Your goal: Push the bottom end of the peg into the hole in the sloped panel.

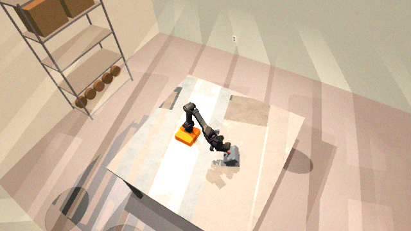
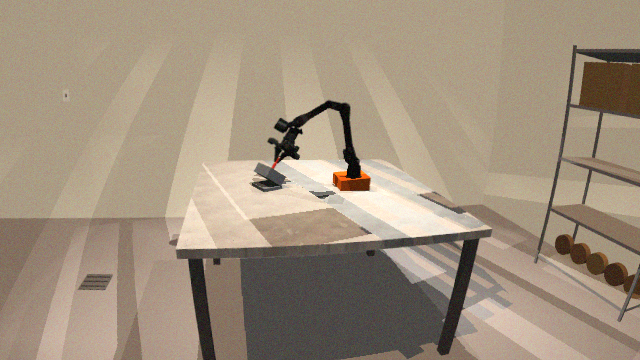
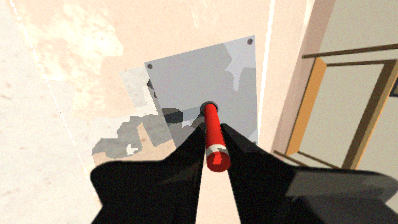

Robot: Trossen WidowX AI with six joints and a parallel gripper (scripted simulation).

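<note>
Right now my gripper tip is 40 mm short of the grey sloped panel, 10 mm to the right of it and 60 mm above it. From my gripper tip the other things lie so: red peg (10 mm behind, 10 mm above).
</note>
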